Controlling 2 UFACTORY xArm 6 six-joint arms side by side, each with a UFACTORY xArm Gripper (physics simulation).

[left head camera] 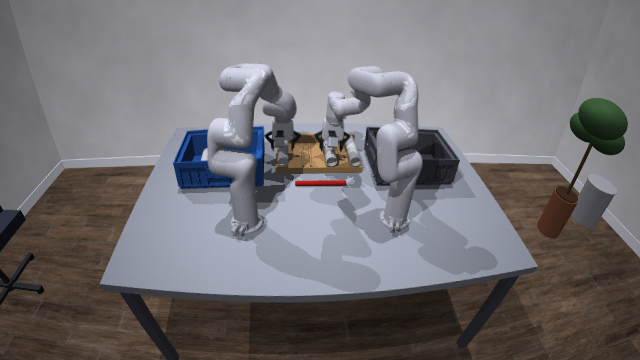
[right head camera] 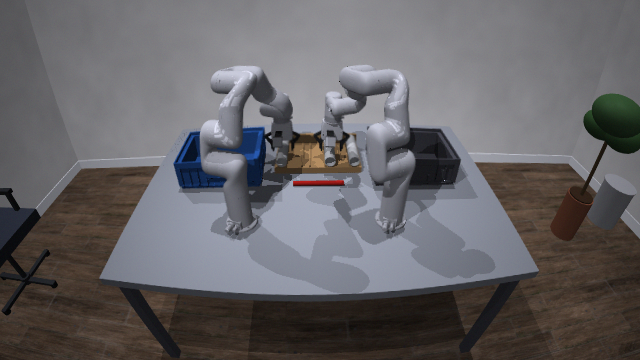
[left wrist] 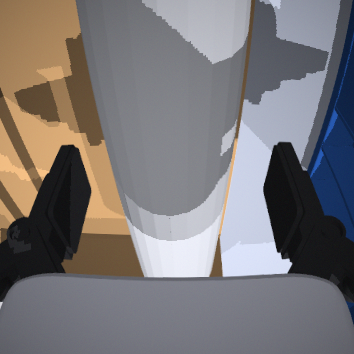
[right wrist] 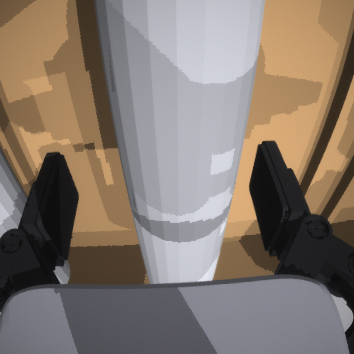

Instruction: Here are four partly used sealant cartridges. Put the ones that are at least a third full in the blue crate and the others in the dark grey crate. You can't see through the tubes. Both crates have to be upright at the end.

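Frame: origin at the left arm's base, x ahead, y left, z up, level; centimetres.
Where they show: left gripper, fingertip midpoint: (left head camera: 282, 149) (right head camera: 282, 149) (left wrist: 175, 165); right gripper, fingertip midpoint: (left head camera: 330, 149) (right head camera: 330, 149) (right wrist: 160, 168); left arm's base, link origin: (left head camera: 246, 222) (right head camera: 241, 222); right arm's base, link origin: (left head camera: 394, 219) (right head camera: 390, 219).
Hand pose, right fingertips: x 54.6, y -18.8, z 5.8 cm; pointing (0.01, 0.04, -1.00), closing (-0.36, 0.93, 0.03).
Things, the pixels of their top centre, and the offset from my right fingertips.
- white piece, top centre: (left head camera: 204, 158) dy +54.1, dx -28.5, dz +0.9 cm
- blue crate, top centre: (left head camera: 220, 143) (right head camera: 220, 143) dy +45.9, dx -25.2, dz +8.9 cm
- dark grey crate, top centre: (right head camera: 413, 141) (left head camera: 412, 142) dy -38.3, dx +6.7, dz +8.9 cm
- red bar, top centre: (left head camera: 320, 181) (right head camera: 318, 181) dy -1.3, dx -21.3, dz -3.6 cm
Three light grey cartridges lie in the wooden tray (left head camera: 320, 170) (right head camera: 318, 170): a left one (left head camera: 283, 160) (right head camera: 281, 160) (left wrist: 170, 125), a middle one (left head camera: 331, 160) (right head camera: 330, 160) (right wrist: 180, 125) and a right one (left head camera: 354, 153) (right head camera: 353, 153). A white piece (left head camera: 205, 154), apparently a cartridge, shows inside the blue crate (left head camera: 192, 172) (right head camera: 192, 175). The dark grey crate (left head camera: 442, 172) (right head camera: 442, 172) stands upright at the right. My left gripper (left head camera: 283, 145) (left wrist: 175, 165) is open, its fingers on either side of the left cartridge. My right gripper (left head camera: 332, 147) (right wrist: 160, 168) is open around the middle cartridge. The fill is hidden.
A red bar (left head camera: 320, 183) (right head camera: 318, 183) lies on the table in front of the tray. The blue crate's wall is close beside the left gripper. The right cartridge's side shows at the left edge of the right wrist view. Both arms partly cover the crates.
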